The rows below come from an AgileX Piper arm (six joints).
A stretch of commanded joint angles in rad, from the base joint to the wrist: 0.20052, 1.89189, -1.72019, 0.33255, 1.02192, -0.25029; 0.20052, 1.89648, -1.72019, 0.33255, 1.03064, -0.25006; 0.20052, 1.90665, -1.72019, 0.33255, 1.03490, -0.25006; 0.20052, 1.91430, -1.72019, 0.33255, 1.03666, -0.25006; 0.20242, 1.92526, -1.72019, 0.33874, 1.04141, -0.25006; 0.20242, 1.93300, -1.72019, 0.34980, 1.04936, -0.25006; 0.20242, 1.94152, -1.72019, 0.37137, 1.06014, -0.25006; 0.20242, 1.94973, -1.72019, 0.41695, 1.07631, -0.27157; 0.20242, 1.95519, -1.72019, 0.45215, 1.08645, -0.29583; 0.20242, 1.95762, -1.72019, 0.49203, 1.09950, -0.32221
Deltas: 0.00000, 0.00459, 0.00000, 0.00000, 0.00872, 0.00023; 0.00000, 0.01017, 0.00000, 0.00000, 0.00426, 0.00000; 0.00000, 0.00765, 0.00000, 0.00000, 0.00176, 0.00000; 0.00190, 0.01096, 0.00000, 0.00619, 0.00475, 0.00000; 0.00000, 0.00774, 0.00000, 0.01106, 0.00795, 0.00000; 0.00000, 0.00852, 0.00000, 0.02157, 0.01078, 0.00000; 0.00000, 0.00821, 0.00000, 0.04558, 0.01617, -0.02151; 0.00000, 0.00546, 0.00000, 0.03520, 0.01014, -0.02426; 0.00000, 0.00243, 0.00000, 0.03988, 0.01305, -0.02638
